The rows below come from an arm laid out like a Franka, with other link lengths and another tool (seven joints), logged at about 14 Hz.
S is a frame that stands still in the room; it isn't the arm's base.
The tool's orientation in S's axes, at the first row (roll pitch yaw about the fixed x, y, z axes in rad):
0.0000 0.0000 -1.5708
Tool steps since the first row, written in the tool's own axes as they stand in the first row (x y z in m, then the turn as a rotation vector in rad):
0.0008 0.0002 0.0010 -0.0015 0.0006 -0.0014
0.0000 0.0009 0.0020 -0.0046 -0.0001 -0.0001
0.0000 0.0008 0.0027 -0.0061 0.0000 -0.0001
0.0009 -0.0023 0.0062 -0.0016 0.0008 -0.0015
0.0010 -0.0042 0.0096 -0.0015 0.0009 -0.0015
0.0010 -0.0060 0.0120 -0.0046 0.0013 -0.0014
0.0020 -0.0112 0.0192 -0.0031 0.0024 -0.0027
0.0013 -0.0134 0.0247 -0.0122 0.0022 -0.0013
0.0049 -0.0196 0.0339 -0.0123 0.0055 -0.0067
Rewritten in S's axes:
0.0002 -0.0008 0.0010 0.0006 0.0015 -0.0014
0.0009 0.0000 0.0020 -0.0001 0.0046 -0.0001
0.0008 0.0000 0.0027 0.0000 0.0061 -0.0001
-0.0023 -0.0009 0.0062 0.0008 0.0016 -0.0015
-0.0042 -0.0010 0.0096 0.0009 0.0015 -0.0015
-0.0060 -0.0010 0.0120 0.0013 0.0046 -0.0014
-0.0112 -0.0020 0.0192 0.0024 0.0031 -0.0027
-0.0134 -0.0013 0.0247 0.0022 0.0122 -0.0013
-0.0196 -0.0049 0.0339 0.0055 0.0123 -0.0067

